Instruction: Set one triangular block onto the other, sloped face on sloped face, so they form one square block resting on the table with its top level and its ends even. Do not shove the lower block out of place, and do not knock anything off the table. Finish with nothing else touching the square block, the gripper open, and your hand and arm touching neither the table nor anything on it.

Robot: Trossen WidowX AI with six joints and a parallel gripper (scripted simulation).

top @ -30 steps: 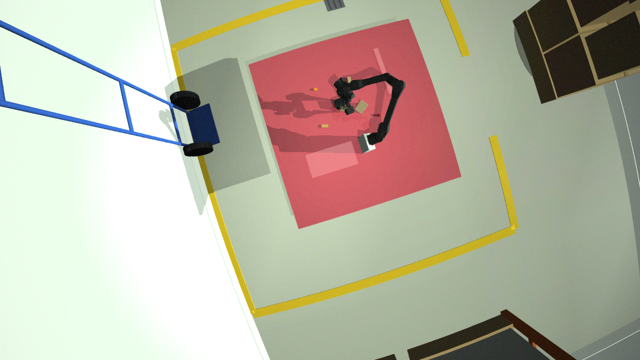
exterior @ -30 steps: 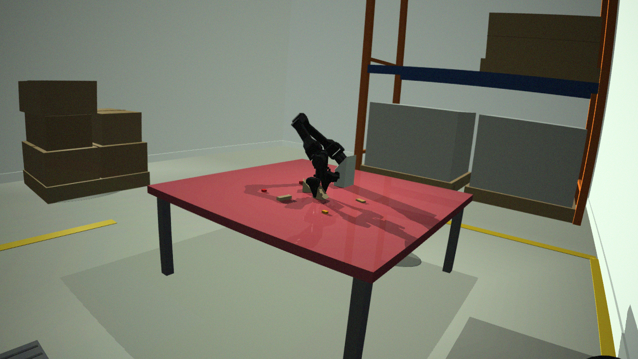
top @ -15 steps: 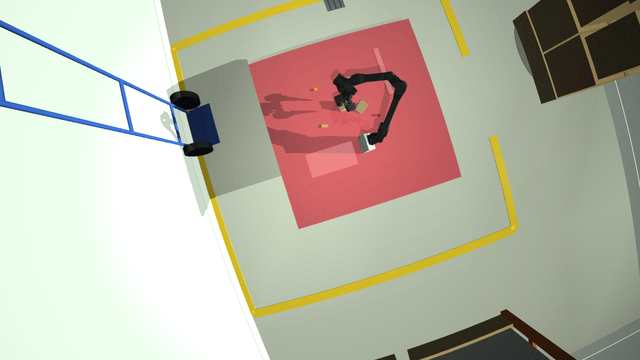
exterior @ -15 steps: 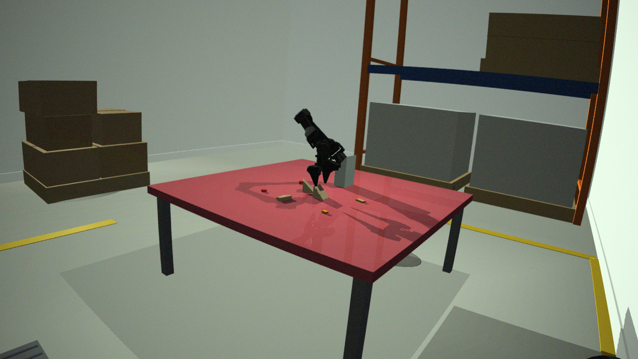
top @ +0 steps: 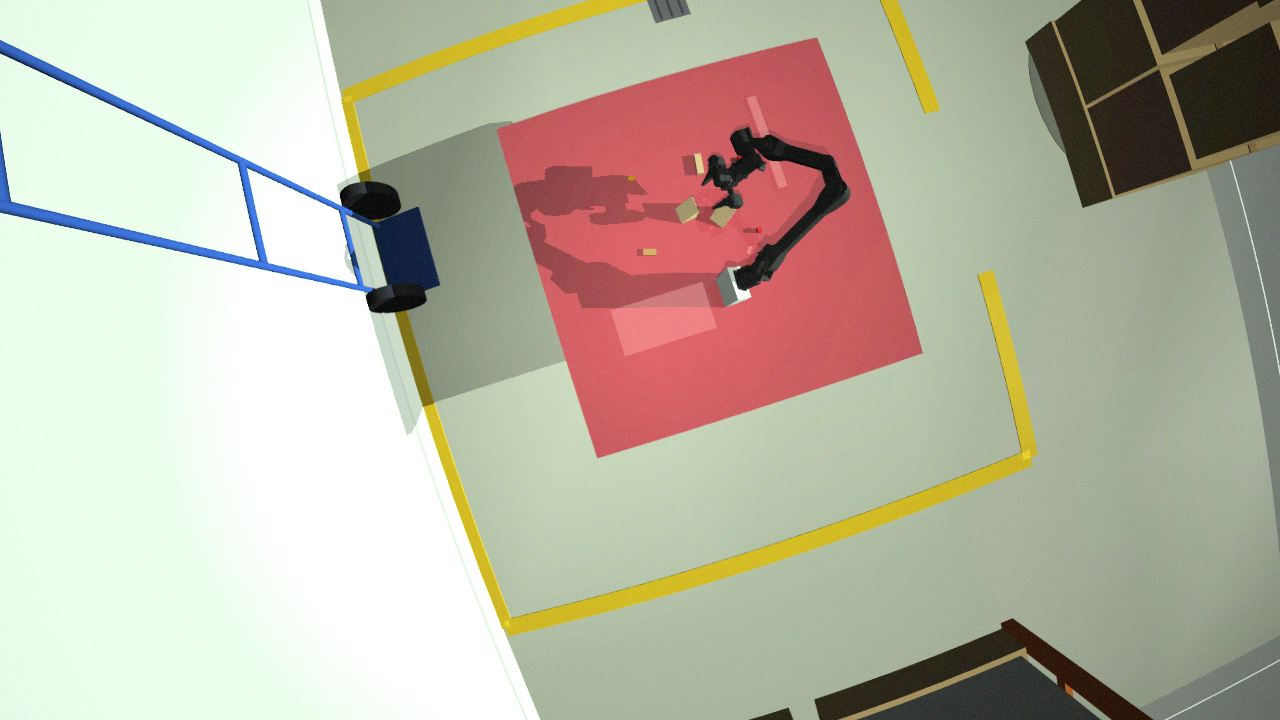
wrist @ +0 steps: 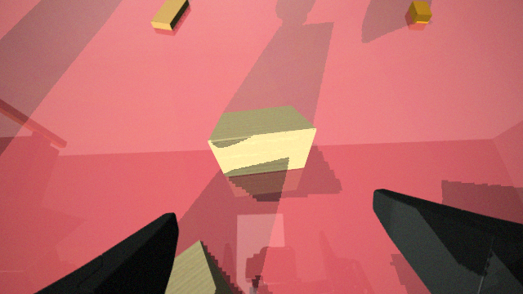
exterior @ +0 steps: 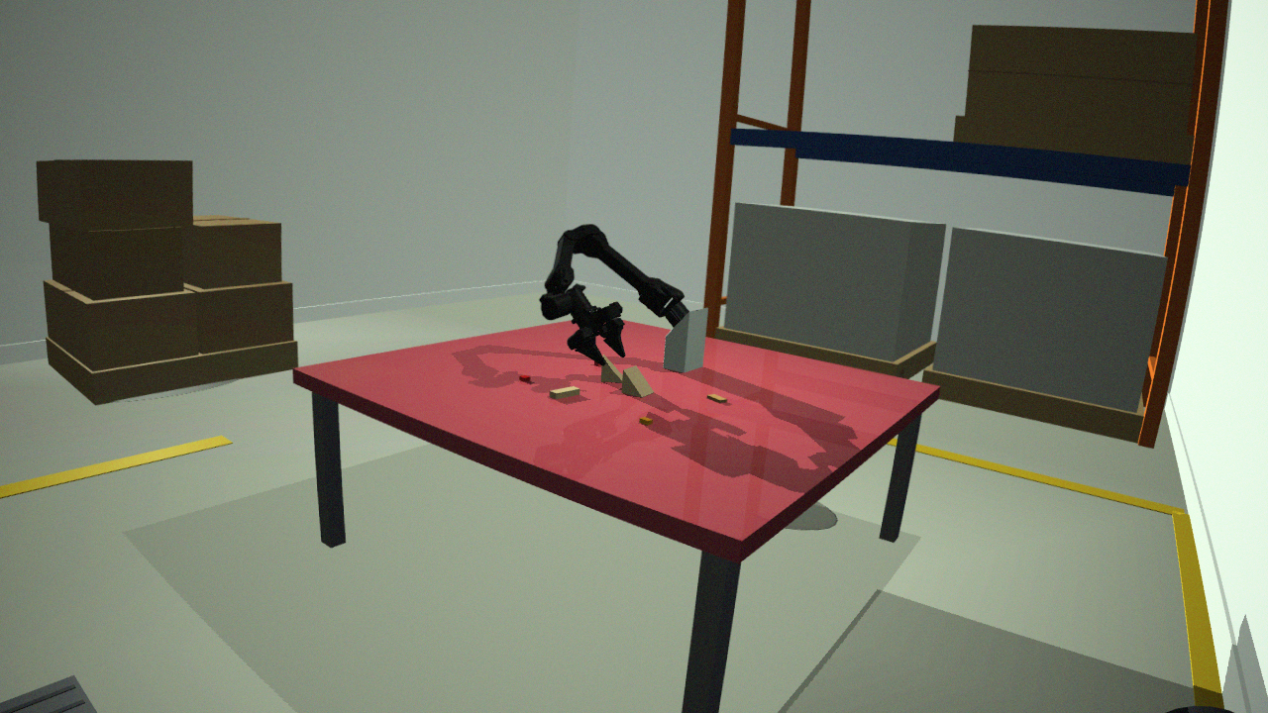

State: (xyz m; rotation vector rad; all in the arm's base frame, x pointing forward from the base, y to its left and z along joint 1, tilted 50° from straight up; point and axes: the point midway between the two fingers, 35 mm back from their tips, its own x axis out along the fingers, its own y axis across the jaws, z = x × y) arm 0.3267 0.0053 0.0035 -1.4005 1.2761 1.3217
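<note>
The brown piece is 13 cm behind my gripper tip, 23 cm to the left of it and 6 cm below it. Also, from my gripper tip: orange piece 16 cm ahead, 24 cm to the left, 6 cm below; then tan bar 15 cm ahead, 2 cm to the right, 6 cm below; then small red cube 13 cm behind, 18 cm to the right, 6 cm below.
</note>
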